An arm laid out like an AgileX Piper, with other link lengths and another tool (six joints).
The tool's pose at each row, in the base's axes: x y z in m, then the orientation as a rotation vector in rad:
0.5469, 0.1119, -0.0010, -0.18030, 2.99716, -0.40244
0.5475, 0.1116, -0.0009, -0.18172, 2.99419, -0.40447
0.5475, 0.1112, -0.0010, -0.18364, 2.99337, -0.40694
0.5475, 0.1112, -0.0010, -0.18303, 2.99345, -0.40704
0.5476, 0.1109, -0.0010, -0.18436, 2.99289, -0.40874
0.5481, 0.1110, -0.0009, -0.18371, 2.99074, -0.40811
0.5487, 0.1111, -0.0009, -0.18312, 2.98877, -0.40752
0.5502, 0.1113, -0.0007, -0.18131, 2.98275, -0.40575
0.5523, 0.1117, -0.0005, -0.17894, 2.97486, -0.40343
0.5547, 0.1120, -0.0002, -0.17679, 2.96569, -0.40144
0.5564, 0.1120, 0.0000, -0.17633, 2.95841, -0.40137
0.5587, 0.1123, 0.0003, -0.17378, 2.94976, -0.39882
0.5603, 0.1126, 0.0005, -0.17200, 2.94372, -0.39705
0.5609, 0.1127, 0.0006, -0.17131, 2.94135, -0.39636
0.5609, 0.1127, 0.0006, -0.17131, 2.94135, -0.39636
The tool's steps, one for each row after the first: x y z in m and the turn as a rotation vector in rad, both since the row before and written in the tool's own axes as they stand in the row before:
-0.0006, -0.0004, 0.0001, 0.00168, -0.00262, -0.00079
0.0001, -0.0004, 0.0002, 0.00163, -0.00045, -0.00133
0.0000, 0.0000, 0.0000, 0.00008, 0.00011, 0.00039
-0.0001, -0.0003, 0.0001, 0.00112, -0.00030, -0.00092
-0.0005, 0.0000, -0.0001, -0.00006, -0.00219, 0.00065
-0.0006, 0.0000, 0.0001, -0.00007, -0.00201, 0.00060
-0.0015, 0.0000, 0.0000, -0.00018, -0.00613, 0.00183
-0.0021, 0.0001, 0.0000, -0.00024, -0.00804, 0.00240
-0.0024, 0.0000, 0.0000, 0.00014, -0.00924, 0.00235
-0.0017, -0.0002, 0.0001, 0.00103, -0.00713, 0.00094
-0.0023, 0.0000, 0.0000, -0.00027, -0.00881, 0.00262
-0.0016, 0.0001, 0.0000, -0.00019, -0.00615, 0.00184
-0.0006, 0.0000, 0.0000, -0.00007, -0.00241, 0.00072
0.0000, 0.0000, 0.0000, 0.00000, 0.00000, 0.00000

